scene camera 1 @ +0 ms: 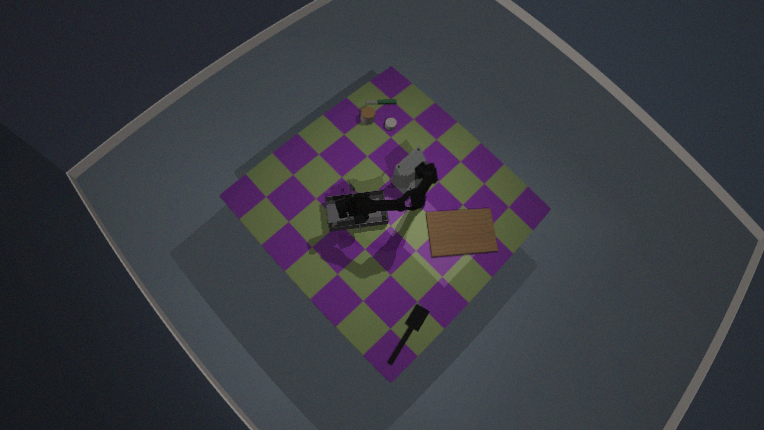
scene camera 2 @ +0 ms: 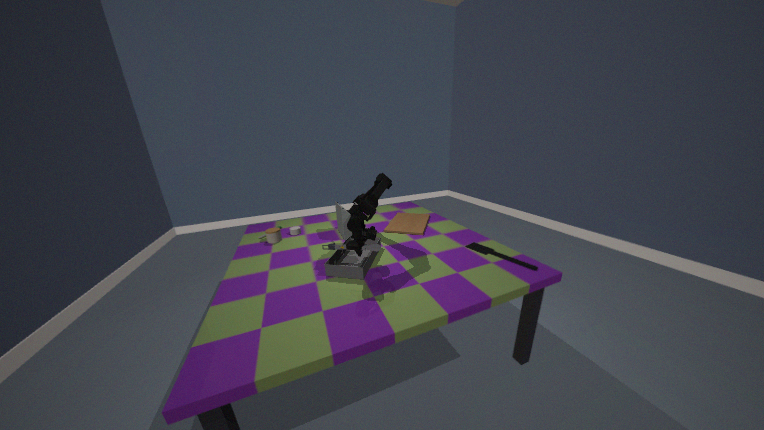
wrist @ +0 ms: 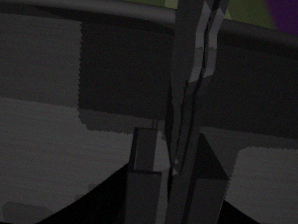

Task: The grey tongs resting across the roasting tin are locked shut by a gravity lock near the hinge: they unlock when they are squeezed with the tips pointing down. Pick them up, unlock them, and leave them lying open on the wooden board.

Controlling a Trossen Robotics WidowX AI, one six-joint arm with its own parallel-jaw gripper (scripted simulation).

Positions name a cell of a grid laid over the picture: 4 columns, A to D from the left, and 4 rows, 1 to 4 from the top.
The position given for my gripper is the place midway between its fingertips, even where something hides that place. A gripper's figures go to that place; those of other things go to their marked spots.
My gripper (wrist: C4): 0.10 m from the lens. A grey roasting tin (wrist: B2) is 0.12 m from the lens.
